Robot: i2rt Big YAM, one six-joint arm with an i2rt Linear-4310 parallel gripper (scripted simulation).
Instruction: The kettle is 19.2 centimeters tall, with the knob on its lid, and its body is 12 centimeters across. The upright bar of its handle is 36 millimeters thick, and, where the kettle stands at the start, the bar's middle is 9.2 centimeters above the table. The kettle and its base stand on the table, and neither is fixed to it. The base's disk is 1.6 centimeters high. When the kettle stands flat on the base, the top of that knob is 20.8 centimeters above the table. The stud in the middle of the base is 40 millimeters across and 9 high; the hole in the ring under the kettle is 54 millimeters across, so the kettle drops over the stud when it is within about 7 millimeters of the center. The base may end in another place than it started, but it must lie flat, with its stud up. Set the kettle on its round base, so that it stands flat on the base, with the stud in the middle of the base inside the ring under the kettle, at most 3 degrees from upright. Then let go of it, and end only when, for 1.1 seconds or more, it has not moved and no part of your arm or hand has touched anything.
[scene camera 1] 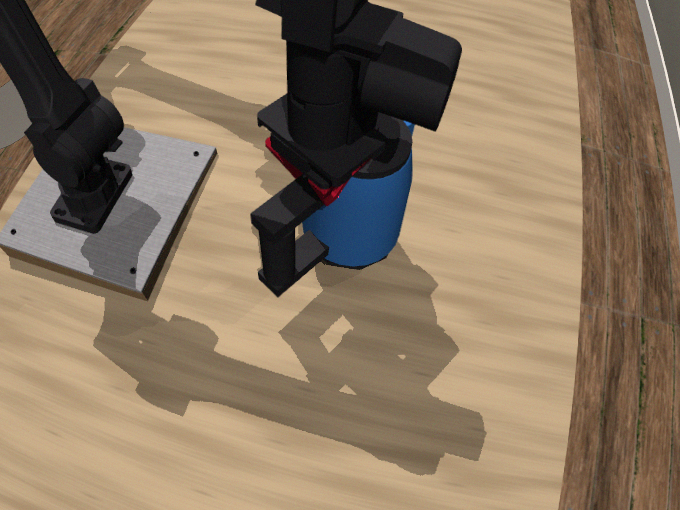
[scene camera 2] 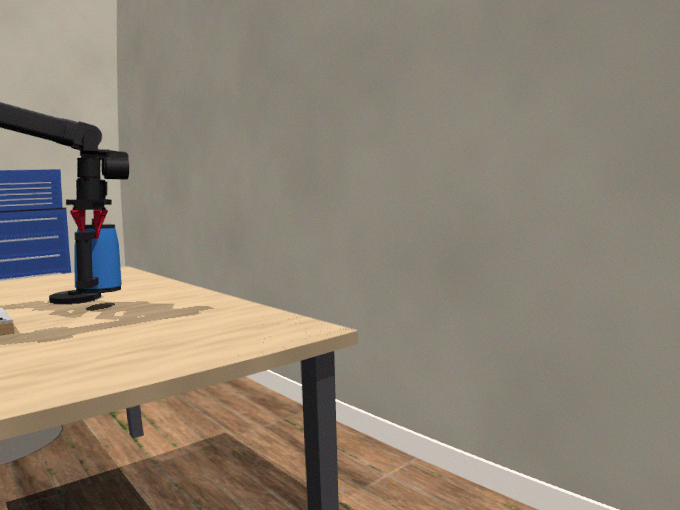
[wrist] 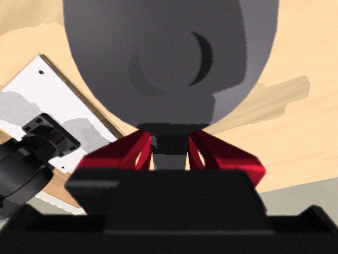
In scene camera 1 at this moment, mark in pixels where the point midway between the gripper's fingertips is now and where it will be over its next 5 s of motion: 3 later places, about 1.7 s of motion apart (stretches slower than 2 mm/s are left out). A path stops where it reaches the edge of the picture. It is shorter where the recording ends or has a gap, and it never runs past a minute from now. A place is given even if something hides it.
My gripper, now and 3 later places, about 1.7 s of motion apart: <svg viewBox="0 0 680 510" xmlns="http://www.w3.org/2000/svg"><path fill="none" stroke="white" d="M318 191L328 101L327 78L336 78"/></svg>
